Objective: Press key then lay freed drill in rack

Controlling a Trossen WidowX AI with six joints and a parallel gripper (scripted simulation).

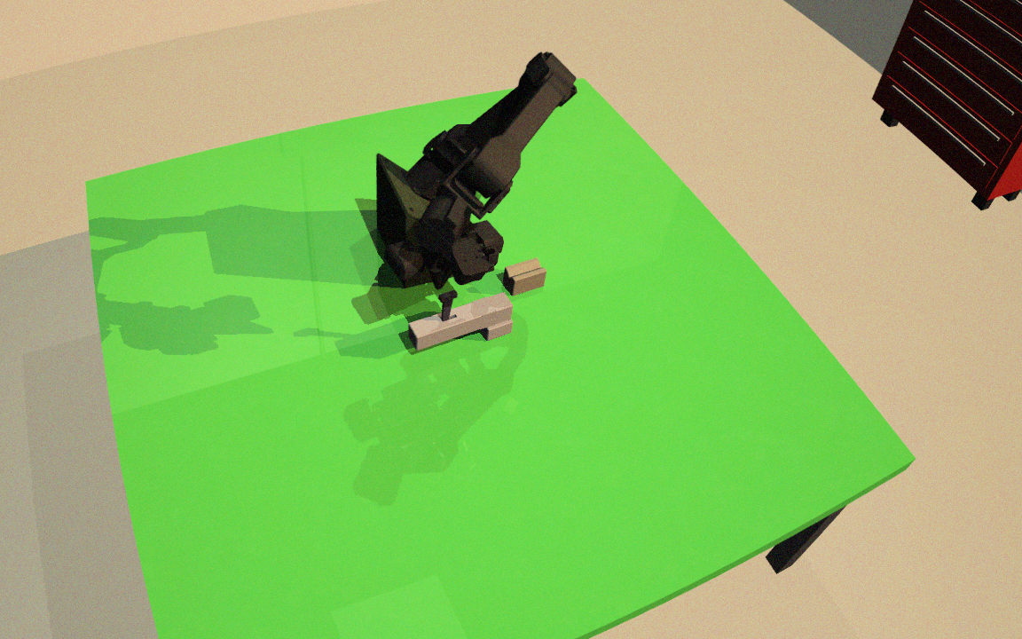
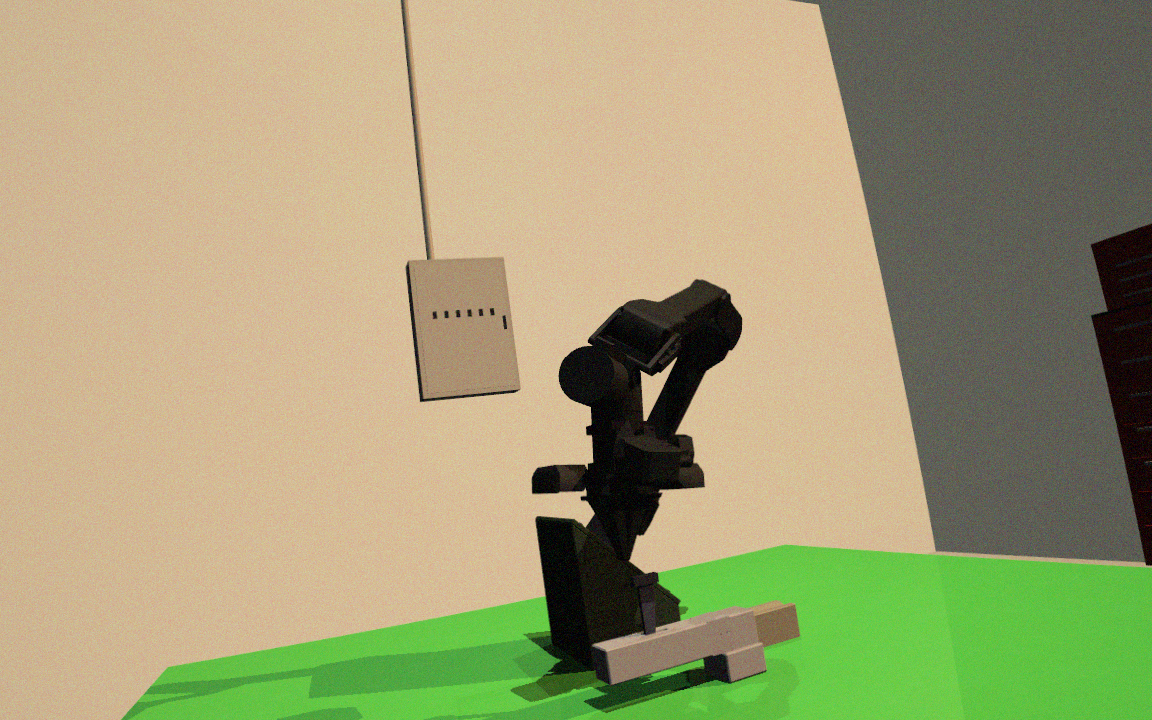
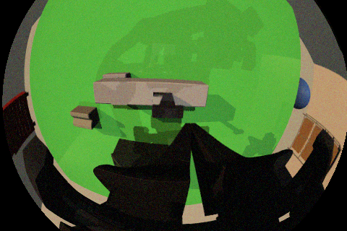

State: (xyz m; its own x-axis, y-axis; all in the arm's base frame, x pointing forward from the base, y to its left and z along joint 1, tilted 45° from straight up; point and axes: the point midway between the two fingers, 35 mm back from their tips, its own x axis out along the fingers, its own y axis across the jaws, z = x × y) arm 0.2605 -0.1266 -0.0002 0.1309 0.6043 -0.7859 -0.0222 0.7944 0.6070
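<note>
My gripper tip is 50 mm above the dark key and 20 mm to the right of it. The rest, counted from my gripper tip: grey block 110 mm below, 50 mm to the left, 10 mm ahead; then drill 100 mm below, 70 mm to the left, 10 mm ahead; then brown rack 220 mm to the left, 130 mm below, 60 mm behind.
</note>
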